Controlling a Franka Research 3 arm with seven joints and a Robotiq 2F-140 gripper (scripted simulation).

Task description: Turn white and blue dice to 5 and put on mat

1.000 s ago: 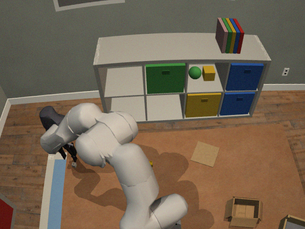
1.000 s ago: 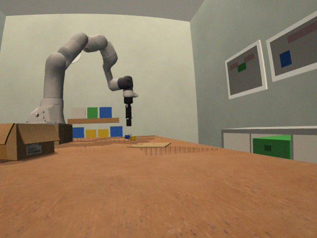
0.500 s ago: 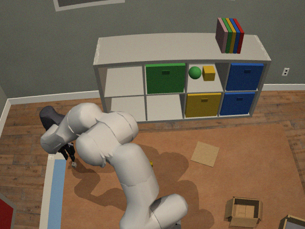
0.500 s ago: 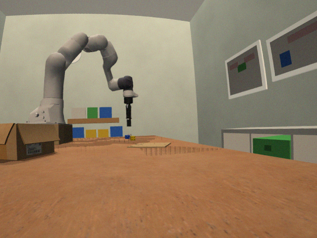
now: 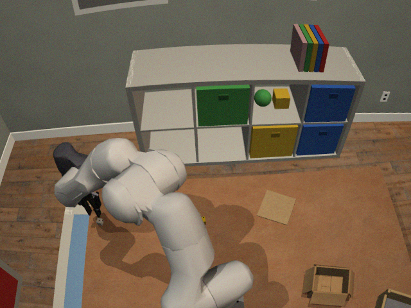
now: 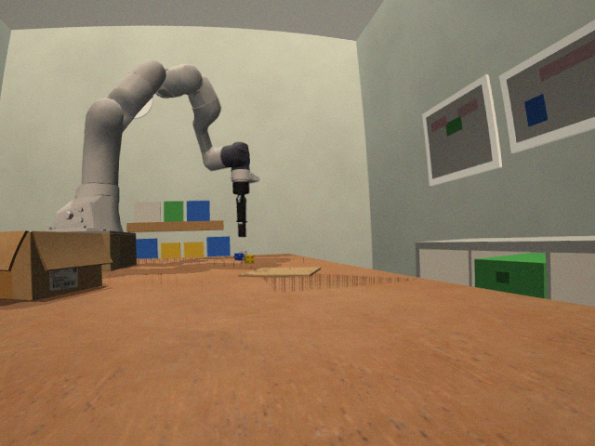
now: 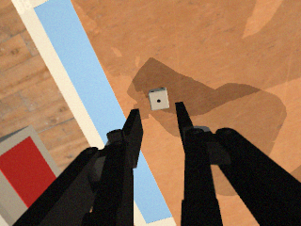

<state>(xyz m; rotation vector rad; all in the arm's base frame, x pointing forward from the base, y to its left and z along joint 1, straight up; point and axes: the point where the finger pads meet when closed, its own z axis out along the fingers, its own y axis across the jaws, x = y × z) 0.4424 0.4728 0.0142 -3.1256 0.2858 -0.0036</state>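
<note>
My gripper is now 11 cm above the white die. Also, from my hand: tan mat: 77 cm to the right, 12 cm below, 7 cm ahead; then yellow die: 45 cm to the right, 11 cm below, 1 cm ahead; then blue die: 28 cm to the right, 11 cm below, 2 cm behind.
</note>
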